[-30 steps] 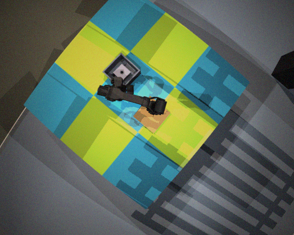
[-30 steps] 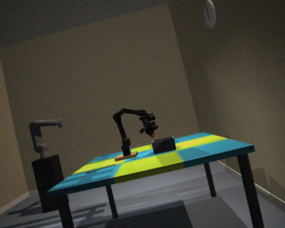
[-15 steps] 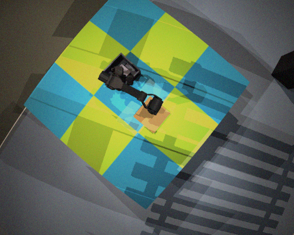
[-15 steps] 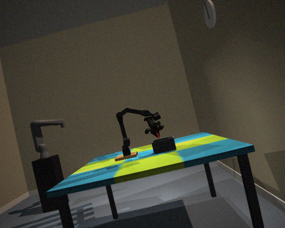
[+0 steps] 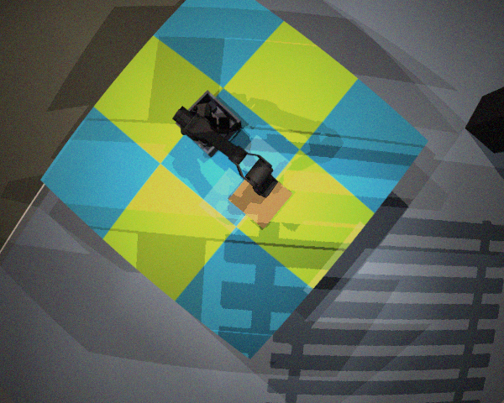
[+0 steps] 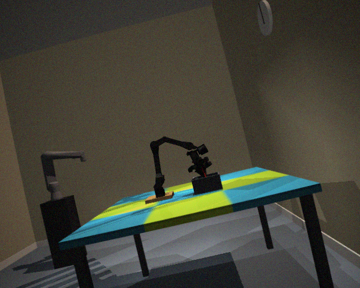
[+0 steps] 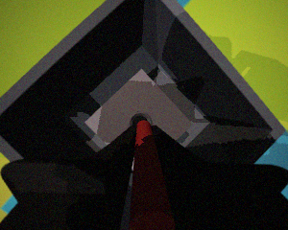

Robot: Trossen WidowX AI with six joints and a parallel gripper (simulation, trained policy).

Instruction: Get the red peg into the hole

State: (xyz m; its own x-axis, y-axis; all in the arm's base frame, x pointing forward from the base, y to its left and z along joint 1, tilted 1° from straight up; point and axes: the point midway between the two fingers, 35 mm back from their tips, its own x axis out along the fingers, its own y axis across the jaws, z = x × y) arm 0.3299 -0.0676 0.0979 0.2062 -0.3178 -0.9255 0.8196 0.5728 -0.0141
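The red peg is 3 cm above my gripper tip and 1 cm to the left of it. From my gripper tip the other things lie so: grey box (6 cm below); plate (4 cm below).
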